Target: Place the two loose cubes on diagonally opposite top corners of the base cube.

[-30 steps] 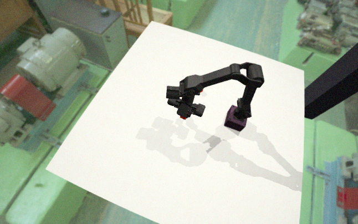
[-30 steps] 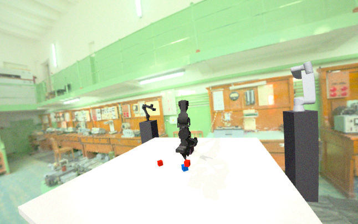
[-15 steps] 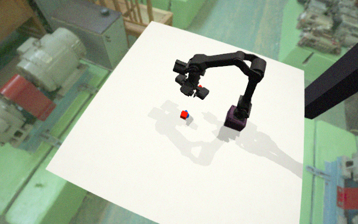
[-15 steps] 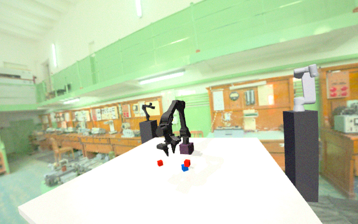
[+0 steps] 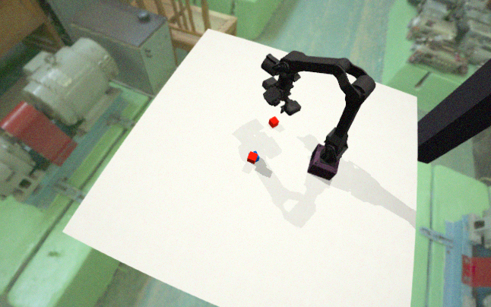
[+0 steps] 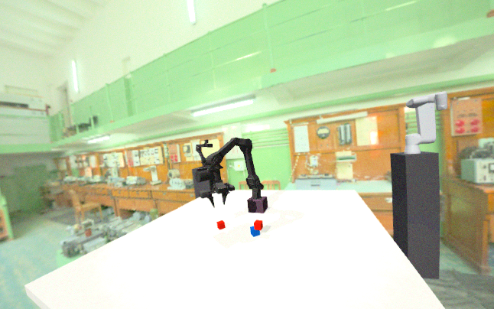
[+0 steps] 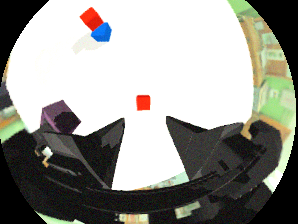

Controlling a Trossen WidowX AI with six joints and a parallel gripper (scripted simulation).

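Now: gripper tip 110 mm above the red cube. From my gripper tip the other things lie so: blue cube: 200 mm to the left, 110 mm below, 40 mm ahead.
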